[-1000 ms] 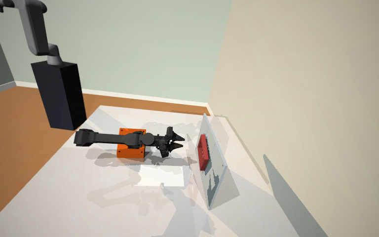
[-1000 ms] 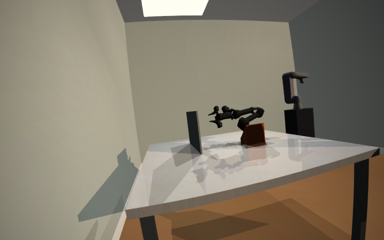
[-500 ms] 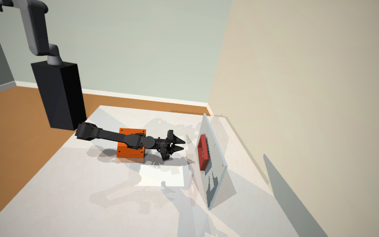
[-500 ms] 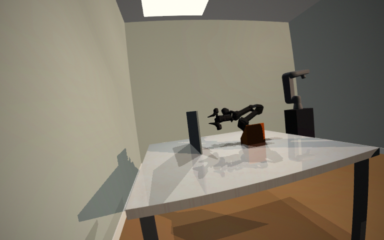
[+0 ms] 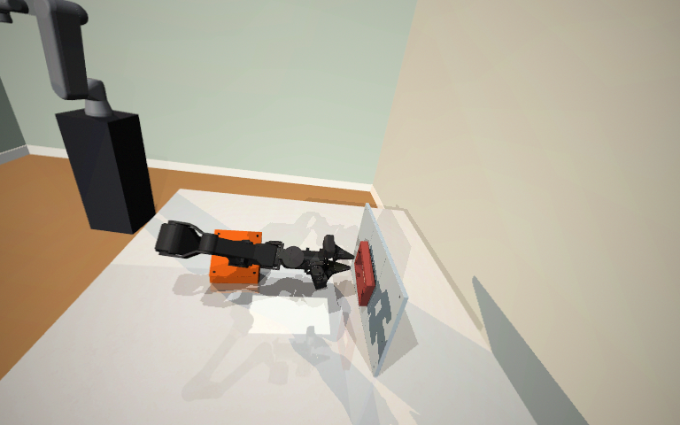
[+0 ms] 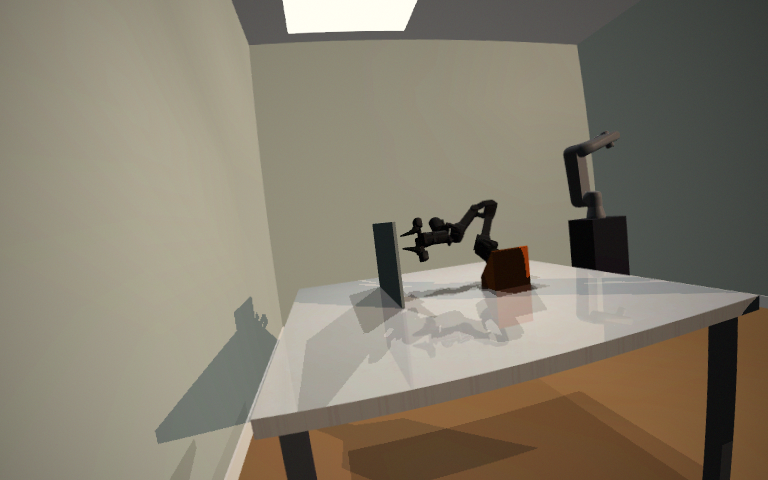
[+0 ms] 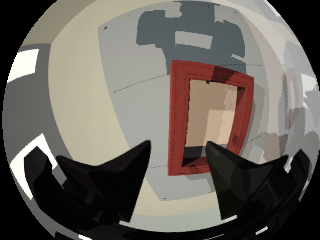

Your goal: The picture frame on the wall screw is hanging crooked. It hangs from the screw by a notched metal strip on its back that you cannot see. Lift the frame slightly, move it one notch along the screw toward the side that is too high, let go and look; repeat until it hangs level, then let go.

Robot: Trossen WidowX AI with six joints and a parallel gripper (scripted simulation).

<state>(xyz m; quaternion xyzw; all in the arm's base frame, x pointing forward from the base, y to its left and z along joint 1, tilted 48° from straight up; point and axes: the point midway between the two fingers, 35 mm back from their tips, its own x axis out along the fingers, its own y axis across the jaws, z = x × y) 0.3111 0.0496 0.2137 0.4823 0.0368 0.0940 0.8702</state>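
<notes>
Now: the red picture frame 60 mm ahead of my gripper tip, 20 mm to the left of it and 50 mm below it. Also, from my gripper tip: grey wall panel (70 mm ahead, 20 mm to the left, 60 mm below).
</notes>
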